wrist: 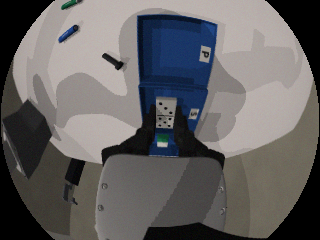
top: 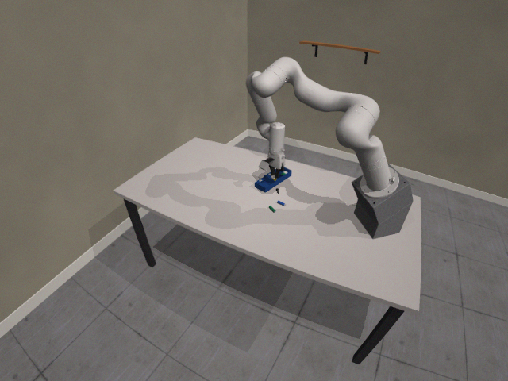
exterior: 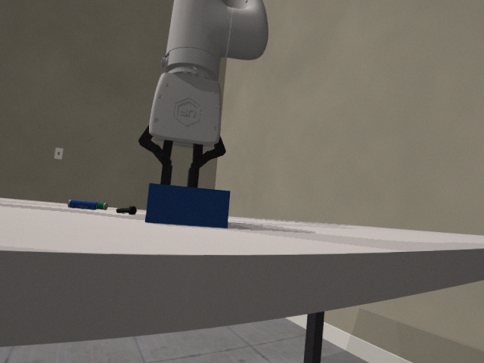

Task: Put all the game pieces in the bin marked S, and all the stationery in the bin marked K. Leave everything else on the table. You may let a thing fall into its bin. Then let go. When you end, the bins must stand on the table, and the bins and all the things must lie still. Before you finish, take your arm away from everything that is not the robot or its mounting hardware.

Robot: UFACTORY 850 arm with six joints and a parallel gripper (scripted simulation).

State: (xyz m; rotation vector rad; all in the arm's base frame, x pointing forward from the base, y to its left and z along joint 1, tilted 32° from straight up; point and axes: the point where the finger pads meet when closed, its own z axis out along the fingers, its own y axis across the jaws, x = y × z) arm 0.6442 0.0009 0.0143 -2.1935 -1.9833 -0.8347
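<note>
Now: the blue bin 4 cm below my hand and 1 cm ahead of it. The rest, counted from my hand: white domino (2 cm below); green block (9 cm to the right, 4 cm below); yellow die (4 cm below).
</note>
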